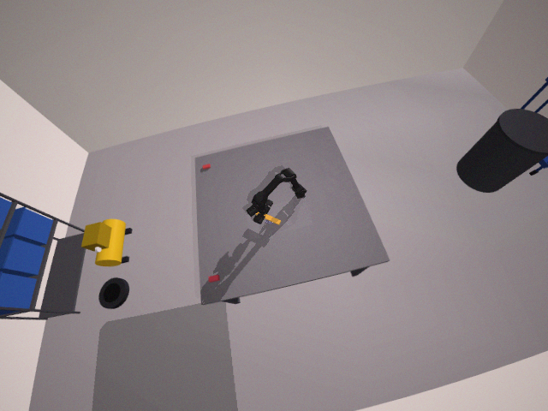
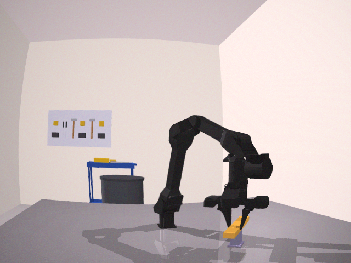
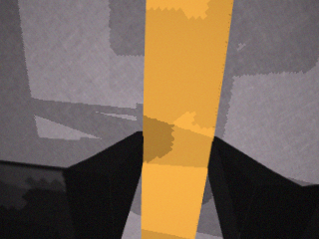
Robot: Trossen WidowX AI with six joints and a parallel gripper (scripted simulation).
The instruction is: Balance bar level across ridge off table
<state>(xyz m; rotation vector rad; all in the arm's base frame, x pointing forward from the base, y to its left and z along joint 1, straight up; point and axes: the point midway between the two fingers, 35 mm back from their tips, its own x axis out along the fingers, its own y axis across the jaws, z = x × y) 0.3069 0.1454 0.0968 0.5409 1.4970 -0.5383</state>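
The orange bar lies 20 mm to the left of my gripper tip and 20 mm behind it.
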